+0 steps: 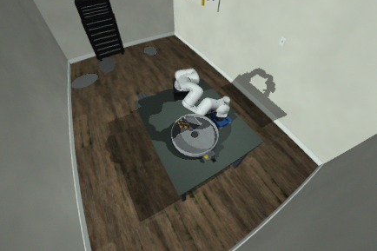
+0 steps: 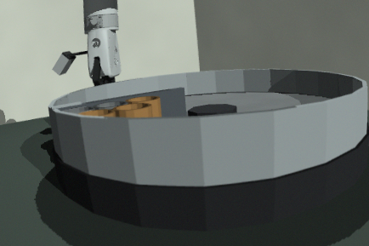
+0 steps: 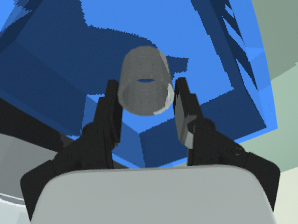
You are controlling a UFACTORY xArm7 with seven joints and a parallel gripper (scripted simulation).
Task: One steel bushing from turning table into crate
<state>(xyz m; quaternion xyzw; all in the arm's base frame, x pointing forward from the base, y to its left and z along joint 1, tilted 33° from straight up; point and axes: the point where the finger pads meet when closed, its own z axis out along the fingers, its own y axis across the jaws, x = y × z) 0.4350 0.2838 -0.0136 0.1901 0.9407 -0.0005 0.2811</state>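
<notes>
Now: hand 1 cm past the blue crate and 2 cm above it. Round my hand: grey turning table: 9 cm ahead, 32 cm to the right, 1 cm above.
</notes>
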